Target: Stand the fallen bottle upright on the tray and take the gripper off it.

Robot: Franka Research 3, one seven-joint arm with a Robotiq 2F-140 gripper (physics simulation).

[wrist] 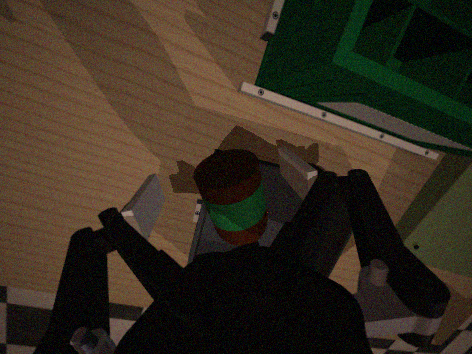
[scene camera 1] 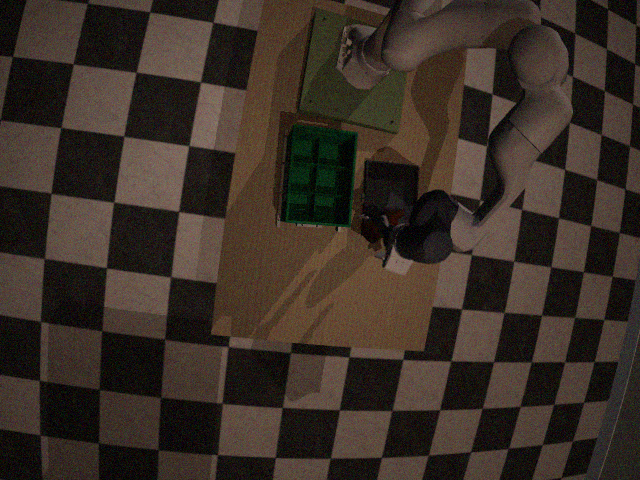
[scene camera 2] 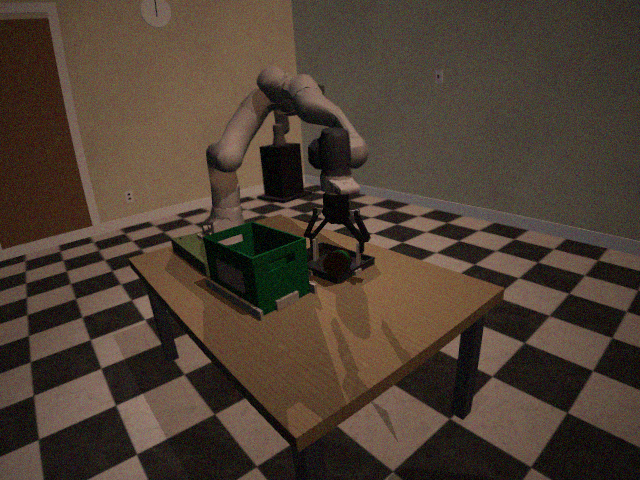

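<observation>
A brown bottle with a green band lies on its side at the front end of the dark tray. Its round base faces scene camera 2 and reaches over the tray's edge. Its neck is hidden by the gripper body in the wrist view. My gripper points down over the bottle, open, with one pale fingertip on each side of it and a gap to each. Whether the fingertips are level with the bottle is hard to tell in the dim light.
A tall green crate with compartments stands close beside the tray, with pale strips along its foot. A green base plate under the arm lies behind them. The wooden table's front part extends beyond the tray.
</observation>
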